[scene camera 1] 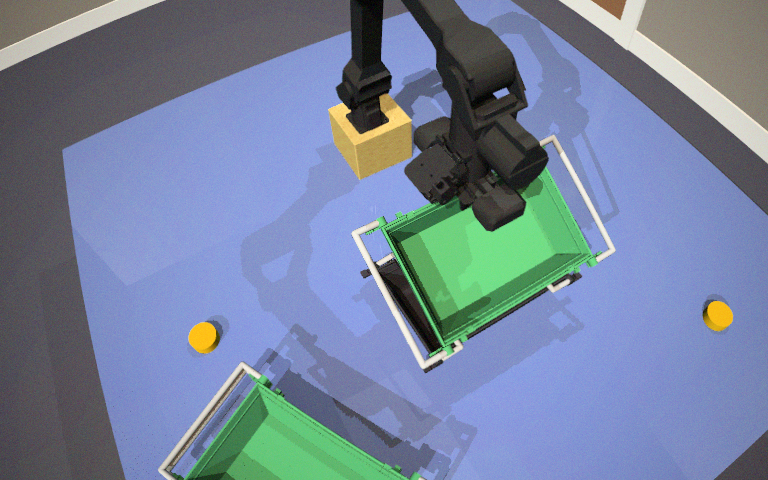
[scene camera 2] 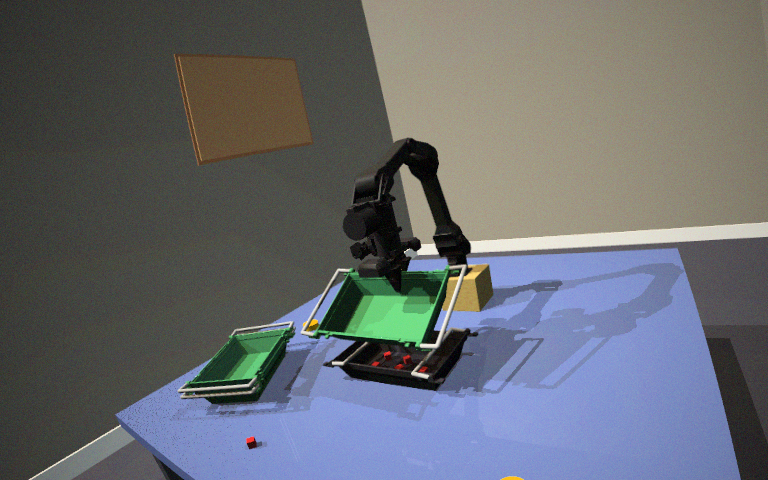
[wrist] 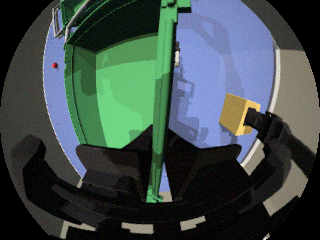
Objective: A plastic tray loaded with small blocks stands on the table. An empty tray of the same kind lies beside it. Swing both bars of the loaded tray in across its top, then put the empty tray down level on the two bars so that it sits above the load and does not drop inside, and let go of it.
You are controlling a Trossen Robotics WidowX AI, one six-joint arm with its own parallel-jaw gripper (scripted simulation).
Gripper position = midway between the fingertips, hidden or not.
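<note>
Scene camera 1 shows the gripper (scene camera 1: pixel 462 206), while scene camera 2 gives another view of the gripper (scene camera 2: pixel 399 291) and the wrist view also has the gripper (wrist: pixel 157 128). A green tray (scene camera 1: pixel 463 276) is part of the scene too; scene camera 2 shows the tray (scene camera 2: pixel 369 310), as does the wrist view, with the tray (wrist: pixel 118 74) again visible.
</note>
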